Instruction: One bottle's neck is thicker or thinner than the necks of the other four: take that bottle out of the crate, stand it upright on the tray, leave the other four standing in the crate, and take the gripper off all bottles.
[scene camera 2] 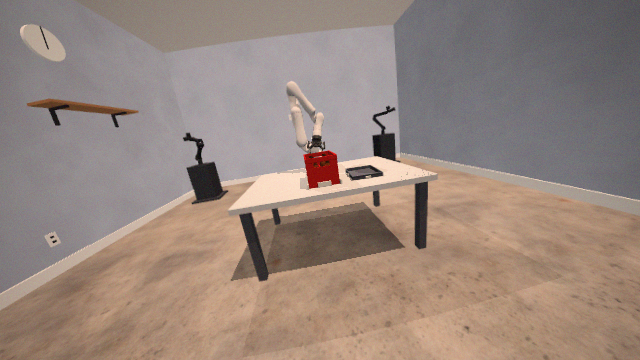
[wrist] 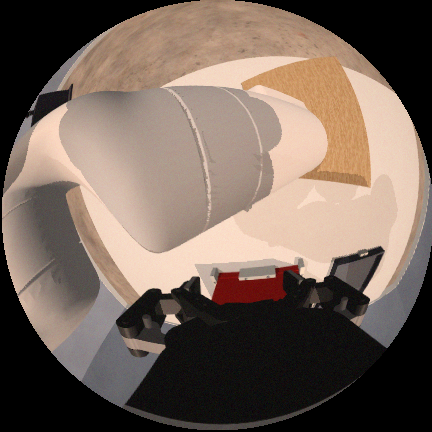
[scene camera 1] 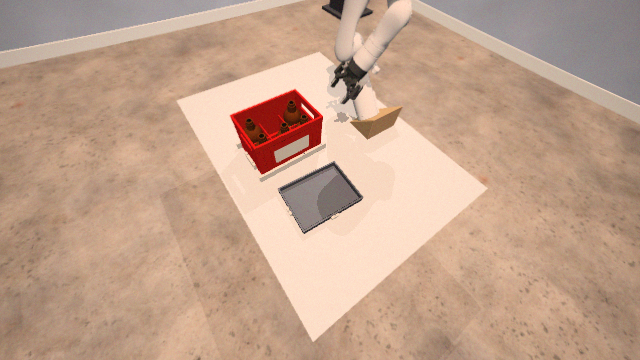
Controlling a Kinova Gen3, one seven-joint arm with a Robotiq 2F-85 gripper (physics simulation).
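Where they show: gripper, fingertip midpoint: (wrist: pixel 242 283) (scene camera 1: pixel 336 94); arm's base, link origin: (wrist: pixel 295 137) (scene camera 1: pixel 367 116).
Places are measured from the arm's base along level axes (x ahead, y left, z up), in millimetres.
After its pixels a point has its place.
Observation:
The red crate (scene camera 1: pixel 316 134) @[x 286, y -19, z 52 mm] (scene camera 2: pixel 322 176) @[x 526, y -133, z 15 mm] (wrist: pixel 250 290) @[x 254, y -122, z 14 mm] stands on the table. Several brown bottles stand upright in it, among them one at the back right (scene camera 1: pixel 291 116) @[x 317, y -139, z 73 mm], one at the back left (scene camera 1: pixel 254 132) @[x 478, y -147, z 77 mm] and one at the front middle (scene camera 1: pixel 284 128) @[x 396, y -66, z 113 mm]. Their lower parts are hidden by the crate, and I cannot tell which neck differs. The grey tray (scene camera 1: pixel 305 200) @[x 466, y 144, z -40 mm] (scene camera 2: pixel 364 172) @[x 406, y 177, z -40 mm] (wrist: pixel 352 270) @[x 345, y 160, z -40 mm] lies beside the crate with no bottle on it. My gripper (scene camera 1: pixel 339 93) @[x 117, y -98, z 107 mm] (scene camera 2: pixel 316 148) @[x 117, y -98, z 107 mm] (wrist: pixel 242 283) @[x 117, y -98, z 107 mm] is open and empty, above the table beyond the crate's right end in scene camera 1, apart from the bottles.
A tan wooden block (scene camera 1: pixel 384 123) @[x -19, y 81, z 10 mm] (wrist: pixel 345 115) @[x -21, y 62, z 51 mm] stands on the white table (scene camera 1: pixel 425 190) @[x 72, y 396, z -45 mm] (scene camera 2: pixel 280 187) @[x 370, y -398, z -46 mm] near the arm's base, to the right of the crate in scene camera 1. Two black pedestals (scene camera 2: pixel 205 181) (scene camera 2: pixel 384 146) with small black arms stand on the floor behind the table.

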